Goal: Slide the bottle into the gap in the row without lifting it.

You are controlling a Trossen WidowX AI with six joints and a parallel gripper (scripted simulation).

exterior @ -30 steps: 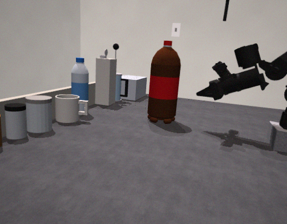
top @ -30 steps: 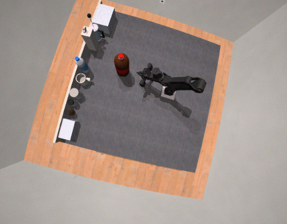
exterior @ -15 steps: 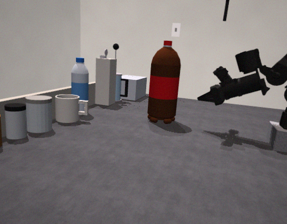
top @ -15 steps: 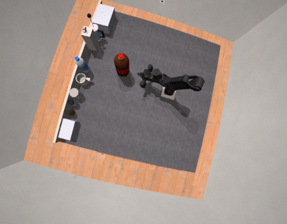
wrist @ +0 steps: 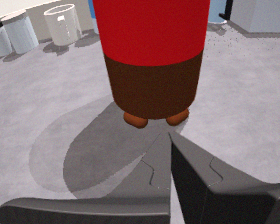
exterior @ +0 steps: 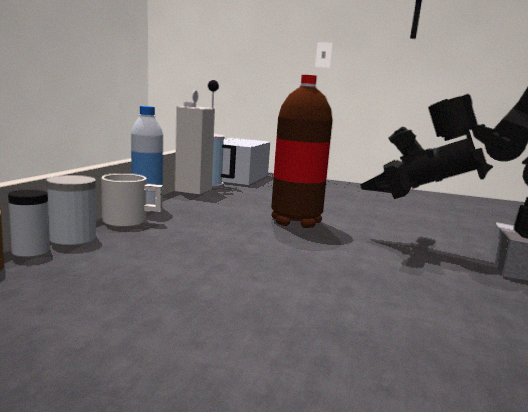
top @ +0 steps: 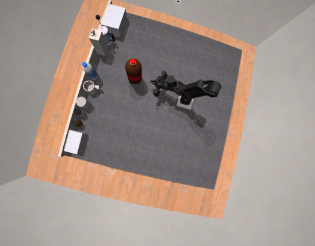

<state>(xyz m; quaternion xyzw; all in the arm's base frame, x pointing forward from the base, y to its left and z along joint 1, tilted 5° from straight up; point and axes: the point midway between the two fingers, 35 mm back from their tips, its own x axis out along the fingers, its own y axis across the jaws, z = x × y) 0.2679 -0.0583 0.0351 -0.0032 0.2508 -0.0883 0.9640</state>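
Now: hand 16 cm short of the brown cola bottle, 4 cm below it and 2 cm to the left of it. Also, from my hand: white microwave-like box 44 cm to the right, 44 cm ahead, 6 cm below; blue-capped water bottle 48 cm ahead, 4 cm to the left, 1 cm below; blue pitcher 45 cm ahead, 28 cm to the right, 3 cm above.
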